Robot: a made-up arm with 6 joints. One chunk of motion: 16 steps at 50 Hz.
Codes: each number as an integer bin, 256 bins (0 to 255) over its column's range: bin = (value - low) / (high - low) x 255, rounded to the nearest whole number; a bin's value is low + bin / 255 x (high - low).
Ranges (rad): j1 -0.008..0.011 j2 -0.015..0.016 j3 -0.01..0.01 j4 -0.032..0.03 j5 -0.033..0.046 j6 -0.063..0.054
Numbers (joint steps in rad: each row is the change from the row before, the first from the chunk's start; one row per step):
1: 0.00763 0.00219 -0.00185 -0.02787 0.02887 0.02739
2: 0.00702 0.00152 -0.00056 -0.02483 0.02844 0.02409
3: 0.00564 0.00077 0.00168 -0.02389 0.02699 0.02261
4: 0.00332 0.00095 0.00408 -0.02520 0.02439 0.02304
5: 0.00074 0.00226 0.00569 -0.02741 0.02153 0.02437
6: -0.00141 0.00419 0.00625 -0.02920 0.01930 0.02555
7: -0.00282 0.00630 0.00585 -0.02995 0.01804 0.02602
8: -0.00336 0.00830 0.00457 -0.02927 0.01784 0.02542
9: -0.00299 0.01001 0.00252 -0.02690 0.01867 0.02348
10: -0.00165 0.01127 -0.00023 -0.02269 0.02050 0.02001
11: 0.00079 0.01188 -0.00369 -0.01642 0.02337 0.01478
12: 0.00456 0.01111 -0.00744 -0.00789 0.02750 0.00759
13: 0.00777 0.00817 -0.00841 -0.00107 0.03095 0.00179
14: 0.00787 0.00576 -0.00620 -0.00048 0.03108 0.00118
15: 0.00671 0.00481 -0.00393 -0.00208 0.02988 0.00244
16: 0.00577 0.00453 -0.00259 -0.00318 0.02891 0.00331
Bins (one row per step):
1: 210 141 104 17 200 197
2: 202 136 120 29 198 190
3: 183 130 149 33 194 187
4: 152 131 180 28 185 188
5: 117 142 200 19 176 190
6: 88 158 207 12 169 193
7: 70 175 202 8 165 194
8: 62 192 186 11 164 193
9: 67 206 160 21 167 188
10: 85 216 125 38 173 181
11: 118 221 80 64 182 170
12: 169 215 33 99 195 154
13: 212 191 20 127 206 141
14: 213 171 48 130 207 140
15: 197 163 77 123 203 143
16: 185 161 94 119 200 145

